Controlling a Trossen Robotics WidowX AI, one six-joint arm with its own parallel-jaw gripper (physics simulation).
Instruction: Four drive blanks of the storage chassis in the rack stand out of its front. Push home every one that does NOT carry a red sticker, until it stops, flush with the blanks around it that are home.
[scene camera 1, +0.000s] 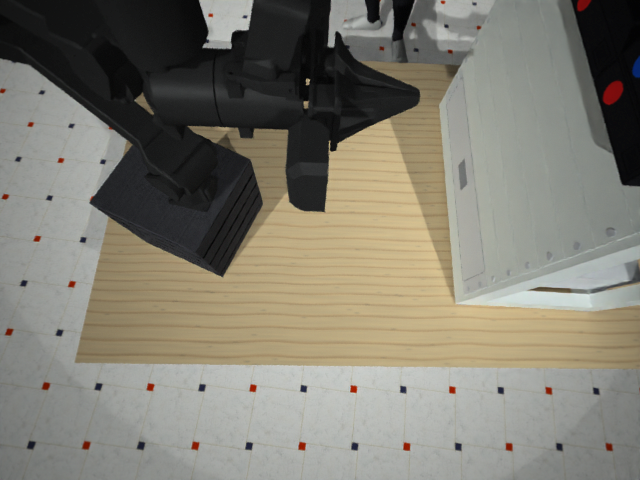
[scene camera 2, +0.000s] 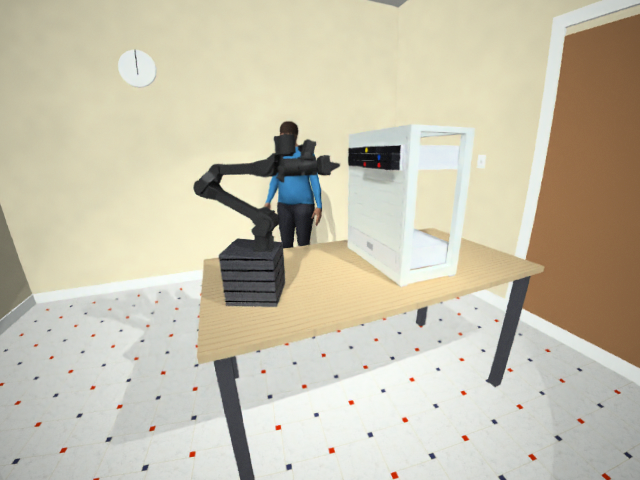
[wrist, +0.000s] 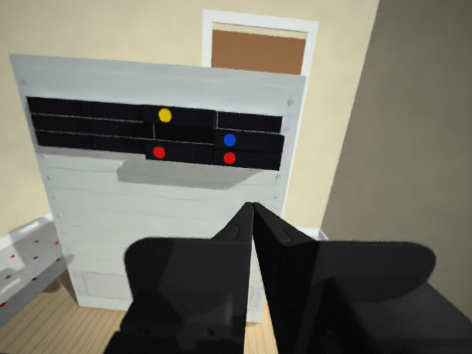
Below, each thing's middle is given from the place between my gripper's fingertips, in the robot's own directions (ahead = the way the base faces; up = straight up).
Right now the yellow-stickered blank (wrist: 154, 114) is 210 mm ahead of my hand, 140 mm to the left of it and 50 mm above it.
